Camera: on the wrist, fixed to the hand. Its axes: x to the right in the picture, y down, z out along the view.
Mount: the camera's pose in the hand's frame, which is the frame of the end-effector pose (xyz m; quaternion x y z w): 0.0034 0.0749 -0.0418 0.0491 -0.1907 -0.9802 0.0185
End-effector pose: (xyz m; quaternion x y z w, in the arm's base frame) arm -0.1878 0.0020 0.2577 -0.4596 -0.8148 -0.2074 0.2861
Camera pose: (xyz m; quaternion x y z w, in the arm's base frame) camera -0.1127 0.0158 0.2969 -0.7647 0.5303 0.1566 0.3308
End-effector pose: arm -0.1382 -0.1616 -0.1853 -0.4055 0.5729 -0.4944 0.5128
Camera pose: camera -0.1768 -0.1450 -0.2601 0.6382 0.5090 0.4626 0.3460
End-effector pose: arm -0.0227 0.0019 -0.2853 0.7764 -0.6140 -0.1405 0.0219
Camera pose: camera -0.0827 -0.0255 -0.2304 -0.5905 -0.7386 0.1420 0.2925
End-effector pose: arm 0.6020 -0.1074 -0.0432 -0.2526 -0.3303 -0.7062 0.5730
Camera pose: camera 0.6753 -0.1506 -0.0548 -0.2126 0.3977 0.5104 0.7323
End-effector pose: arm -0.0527 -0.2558 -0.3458 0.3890 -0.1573 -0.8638 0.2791
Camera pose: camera 0.0042 -0.3197 -0.3383 -0.0104 -0.2827 0.3560 0.8906
